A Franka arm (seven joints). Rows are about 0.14 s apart.
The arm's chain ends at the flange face. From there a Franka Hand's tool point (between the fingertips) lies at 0.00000 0.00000 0.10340 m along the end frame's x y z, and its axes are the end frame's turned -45 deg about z.
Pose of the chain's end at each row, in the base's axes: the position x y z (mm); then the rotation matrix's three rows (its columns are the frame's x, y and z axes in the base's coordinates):
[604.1 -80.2 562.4], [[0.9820 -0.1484 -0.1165], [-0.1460 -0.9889 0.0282], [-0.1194 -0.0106 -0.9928]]
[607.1 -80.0 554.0], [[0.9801 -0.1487 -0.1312], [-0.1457 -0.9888 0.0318], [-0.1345 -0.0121 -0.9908]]
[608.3 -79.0 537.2], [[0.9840 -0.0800 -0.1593], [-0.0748 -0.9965 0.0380], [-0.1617 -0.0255 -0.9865]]
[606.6 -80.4 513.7], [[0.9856 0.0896 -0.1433], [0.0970 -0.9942 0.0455], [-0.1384 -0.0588 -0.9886]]
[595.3 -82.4 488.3], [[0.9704 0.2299 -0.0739], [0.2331 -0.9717 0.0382], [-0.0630 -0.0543 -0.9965]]
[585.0 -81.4 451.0], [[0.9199 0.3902 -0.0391], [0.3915 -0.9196 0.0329], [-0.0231 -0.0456 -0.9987]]
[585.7 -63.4 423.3], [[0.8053 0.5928 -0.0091], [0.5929 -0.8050 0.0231], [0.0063 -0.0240 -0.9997]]
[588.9 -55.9 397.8], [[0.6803 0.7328 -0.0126], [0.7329 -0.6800 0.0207], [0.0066 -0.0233 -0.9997]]
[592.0 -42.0 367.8], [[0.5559 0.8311 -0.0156], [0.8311 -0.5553 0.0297], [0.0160 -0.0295 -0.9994]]
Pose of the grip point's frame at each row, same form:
[592.1 -77.3 459.7], [[0.7993 0.5894 -0.1165], [0.5960 -0.8025 0.0282], [-0.0769 -0.0919 -0.9928]]
[593.5 -76.7 451.6], [[0.7982 0.5879 -0.1312], [0.5962 -0.8022 0.0318], [-0.0865 -0.1037 -0.9908]]
[591.8 -75.1 435.2], [[0.7524 0.6392 -0.1593], [0.6517 -0.7575 0.0380], [-0.0963 -0.1324 -0.9865]]
[591.8 -75.7 411.5], [[0.6336 0.7603 -0.1433], [0.7716 -0.6344 0.0455], [-0.0563 -0.1394 -0.9886]]
[587.7 -78.5 385.3], [[0.5236 0.8487 -0.0739], [0.8519 -0.5223 0.0382], [-0.0062 -0.0829 -0.9965]]
[581.0 -78.0 347.7], [[0.3746 0.9264 -0.0391], [0.9271 -0.3734 0.0329], [0.0159 -0.0486 -0.9987]]
[584.8 -61.0 319.9], [[0.1503 0.9886 -0.0091], [0.9885 -0.1500 0.0231], [0.0214 -0.0125 -0.9997]]
[587.6 -53.8 294.4], [[-0.0371 0.9992 -0.0126], [0.9991 0.0374 0.0207], [0.0211 -0.0118 -0.9997]]
[590.4 -38.9 264.5], [[-0.1946 0.9808 -0.0156], [0.9803 0.1950 0.0297], [0.0322 -0.0095 -0.9994]]

